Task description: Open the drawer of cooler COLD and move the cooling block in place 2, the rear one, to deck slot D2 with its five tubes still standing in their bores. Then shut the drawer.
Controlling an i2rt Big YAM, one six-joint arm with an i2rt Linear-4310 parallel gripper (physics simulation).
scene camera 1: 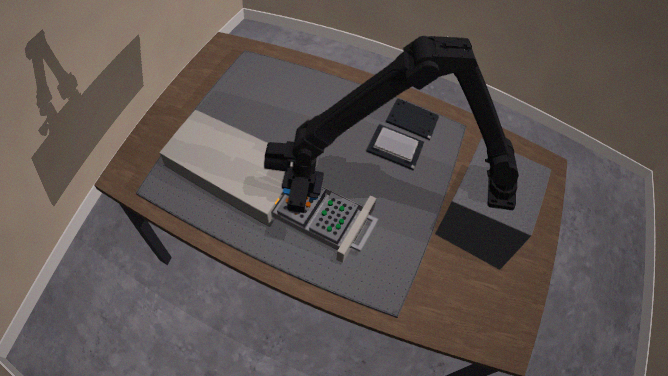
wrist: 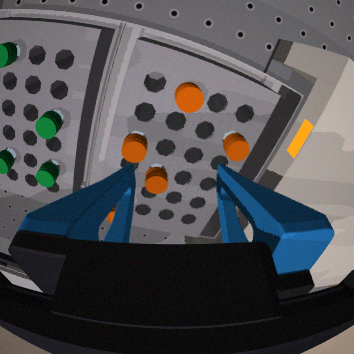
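Seen in the pictures: gripper, fingertip midpoint: (wrist: 175, 173); arm's base at its link origin: (scene camera 1: 501, 191).
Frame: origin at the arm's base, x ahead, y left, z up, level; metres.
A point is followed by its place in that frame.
The beige cooler (scene camera 1: 215, 155) @[z -0.127, x 0.842, y 0.020 m] (wrist: 330, 95) @[z -0.128, x 0.616, y 0.143 m] has its drawer pulled out, with its front panel (scene camera 1: 356, 229) @[z -0.141, x 0.379, y 0.139 m] and handle (scene camera 1: 369, 234) @[z -0.167, x 0.342, y 0.132 m] to the right in the scene view. The rear cooling block (scene camera 1: 294, 213) (wrist: 189, 137) lies in the drawer near the cooler's mouth. Several orange tubes stand in its bores; one tube (wrist: 112, 217) @[z -0.146, x 0.510, y 0.043 m] is partly hidden behind the left finger. My gripper (scene camera 1: 300, 195) @[z -0.147, x 0.549, y 0.081 m] (wrist: 175, 173) @[z -0.147, x 0.549, y 0.081 m] is partly open and empty over this block, one blue finger toward each side. Its height over the block is hard to tell. I cannot tell which deck plate is D2.
The front block (scene camera 1: 336, 216) @[z -0.159, x 0.442, y 0.105 m] (wrist: 75, 35) @[z -0.160, x 0.492, y 0.154 m], with green tubes, lies beside the rear one across a divider (wrist: 112, 90) @[z -0.197, x 0.505, y 0.113 m]. At the back right are a bare dark deck plate (scene camera 1: 412, 118) @[z -0.199, x 0.281, y -0.347 m] and one (scene camera 1: 371, 148) @[z -0.197, x 0.395, y -0.176 m] bearing a pale plate (scene camera 1: 397, 144) @[z -0.185, x 0.317, y -0.208 m]. A grey box (scene camera 1: 530, 185) @[z 0.015, x -0.095, y -0.036 m] carries the arm base.
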